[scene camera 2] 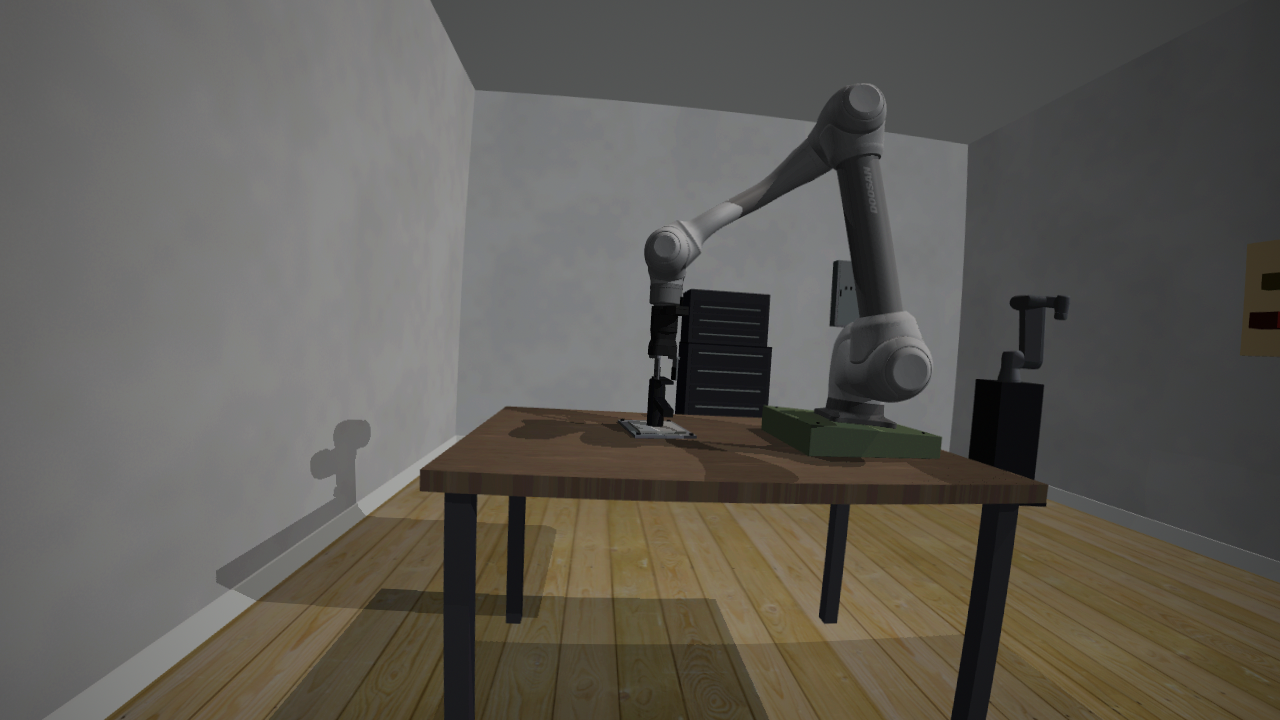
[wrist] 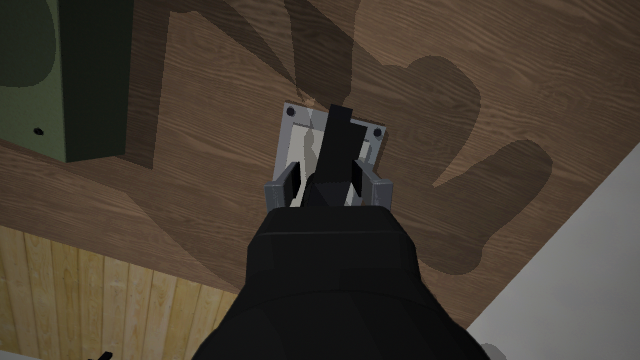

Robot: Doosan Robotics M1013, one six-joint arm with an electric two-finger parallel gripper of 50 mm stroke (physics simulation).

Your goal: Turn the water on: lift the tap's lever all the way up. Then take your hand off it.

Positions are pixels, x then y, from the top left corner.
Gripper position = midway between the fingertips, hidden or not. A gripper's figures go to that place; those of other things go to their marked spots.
My gripper (scene camera 2: 665, 379): 136 cm from the lens. A black tap (scene camera 2: 658, 408) is 135 cm from the lens.
